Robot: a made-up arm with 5 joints.
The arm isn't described. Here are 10 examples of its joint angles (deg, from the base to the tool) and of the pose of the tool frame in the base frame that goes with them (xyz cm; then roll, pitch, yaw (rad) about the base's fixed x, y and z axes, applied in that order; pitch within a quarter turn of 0, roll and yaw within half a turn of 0).
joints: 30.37 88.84 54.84 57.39 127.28
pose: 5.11 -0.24 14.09 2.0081 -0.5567 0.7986
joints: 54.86 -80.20 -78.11 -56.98 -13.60
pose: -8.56 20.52 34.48 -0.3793 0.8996 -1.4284
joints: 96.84 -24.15 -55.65 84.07 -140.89
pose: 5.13 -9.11 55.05 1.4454 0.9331 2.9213
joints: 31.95 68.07 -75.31 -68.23 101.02
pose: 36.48 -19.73 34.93 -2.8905 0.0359 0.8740
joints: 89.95 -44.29 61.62 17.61 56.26
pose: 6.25 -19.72 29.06 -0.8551 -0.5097 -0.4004
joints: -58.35 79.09 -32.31 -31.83 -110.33
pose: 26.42 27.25 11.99 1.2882 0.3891 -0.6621
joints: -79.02 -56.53 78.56 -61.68 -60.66
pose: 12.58 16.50 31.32 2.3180 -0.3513 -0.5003
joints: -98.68 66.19 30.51 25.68 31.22
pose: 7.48 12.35 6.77 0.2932 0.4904 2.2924
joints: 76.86 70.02 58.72 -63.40 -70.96
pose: 7.88 -7.26 9.22 0.4151 -0.1170 -2.6533
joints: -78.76 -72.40 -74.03 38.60 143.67
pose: 5.09 -21.60 45.67 2.9414 -0.2398 2.0816
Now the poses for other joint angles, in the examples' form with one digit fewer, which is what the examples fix.
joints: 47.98 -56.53 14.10 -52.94 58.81
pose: 12.9 -8.0 51.6 3.064 0.052 1.324
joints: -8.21 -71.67 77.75 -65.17 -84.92
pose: 23.0 0.6 34.8 2.602 -0.021 -1.462
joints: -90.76 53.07 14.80 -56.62 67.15
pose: 9.0 26.8 13.6 -1.354 -0.438 3.061
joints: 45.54 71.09 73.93 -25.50 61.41
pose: 6.4 -0.8 12.8 0.450 0.259 0.288
